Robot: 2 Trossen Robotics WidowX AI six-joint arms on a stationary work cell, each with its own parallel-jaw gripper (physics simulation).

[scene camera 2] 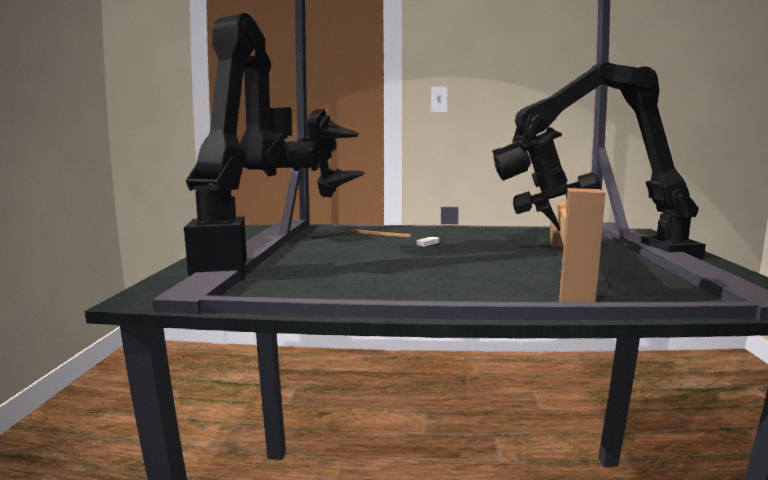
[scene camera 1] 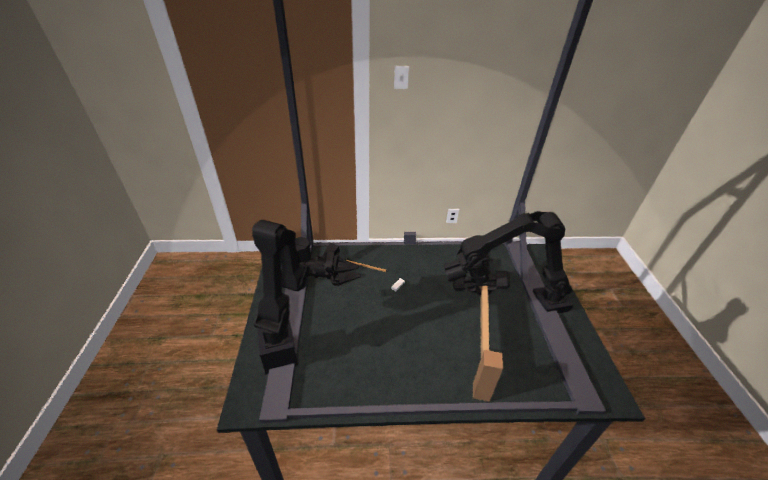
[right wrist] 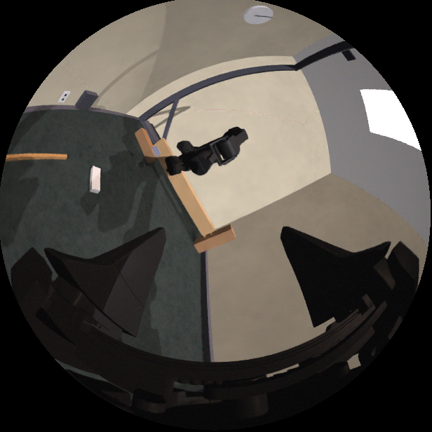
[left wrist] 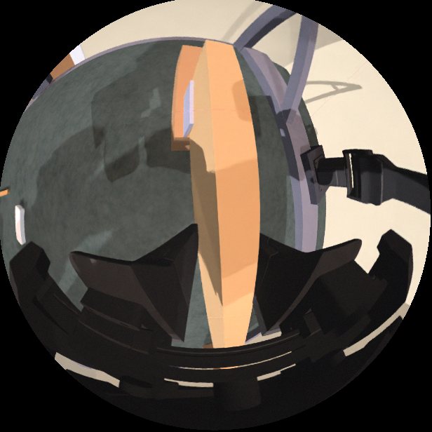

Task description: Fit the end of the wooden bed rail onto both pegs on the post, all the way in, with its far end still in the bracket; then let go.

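Places are measured from the left arm's base along level axes (x ahead, y left, z up), in centimetres.
Pixels of known places: right gripper, between the fingertips: [scene camera 2: 361, 154] [scene camera 1: 359, 271]; left arm's base, origin of its link: [scene camera 2: 672, 240] [scene camera 1: 552, 296]; right arm's base, origin of its link: [scene camera 2: 215, 221] [scene camera 1: 275, 337].
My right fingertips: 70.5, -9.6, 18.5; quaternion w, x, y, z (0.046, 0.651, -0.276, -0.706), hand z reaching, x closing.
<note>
For each thing: its middle in the pictures, then the offset to it from my right fingertips, as dx, dy, dz. "spot": a spot on its surface instead.
- wooden rail, middle of its body: [scene camera 2: 566, 227] [scene camera 1: 484, 309] -40.9, +12.9, -14.2
- upright wooden post, a spot on its surface: [scene camera 2: 582, 249] spot: -29.3, +39.0, -12.5
- white block, middle of its body: [scene camera 2: 427, 241] [scene camera 1: 398, 284] -16.9, -10.5, -21.4
- thin wooden stick, middle of its body: [scene camera 2: 380, 233] [scene camera 1: 365, 265] -6.8, -23.5, -21.7
The wooden rail [scene camera 1: 484, 322] [left wrist: 237, 200] [right wrist: 190, 197] runs between an upright wooden post [scene camera 1: 488, 376] [scene camera 2: 582, 249] [right wrist: 215, 240] at the table's front and a wooden block [left wrist: 180, 95] [right wrist: 144, 142] at its far end. A lavender bracket [left wrist: 188, 110] [right wrist: 156, 150] shows where the rail's far end meets that block. The rail's near end is at the post, with a narrow gap or notch in the right wrist view. The pegs cannot be made out. My left gripper [scene camera 1: 484, 287] [left wrist: 215, 228] is shut on the rail. My right gripper [scene camera 1: 357, 272] [scene camera 2: 360, 153] [right wrist: 225, 233] is open and empty, away from the rail.
A white block [scene camera 1: 398, 284] [scene camera 2: 427, 241] [left wrist: 20, 225] [right wrist: 95, 180] and a thin wooden stick [scene camera 1: 366, 266] [scene camera 2: 382, 233] [right wrist: 37, 157] lie on the table between the arms. A raised metal frame bar [scene camera 1: 430, 408] [scene camera 2: 396, 308] runs along the front edge.
</note>
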